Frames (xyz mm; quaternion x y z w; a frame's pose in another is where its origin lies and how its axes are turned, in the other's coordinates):
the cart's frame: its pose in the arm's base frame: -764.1 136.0 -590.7 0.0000 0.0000 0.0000 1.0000
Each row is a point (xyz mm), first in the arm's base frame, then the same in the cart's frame.
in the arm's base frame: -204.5 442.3 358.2
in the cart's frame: 559.6 306.3 948.9
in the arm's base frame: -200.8 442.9 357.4
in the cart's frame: 563.3 306.9 948.1
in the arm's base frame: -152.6 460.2 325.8
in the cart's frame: 611.5 324.2 916.5
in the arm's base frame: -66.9 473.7 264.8
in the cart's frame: 697.2 337.7 855.5
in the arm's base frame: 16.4 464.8 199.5
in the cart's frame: 780.5 328.8 790.2
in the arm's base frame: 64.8 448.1 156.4
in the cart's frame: 828.9 312.1 747.1
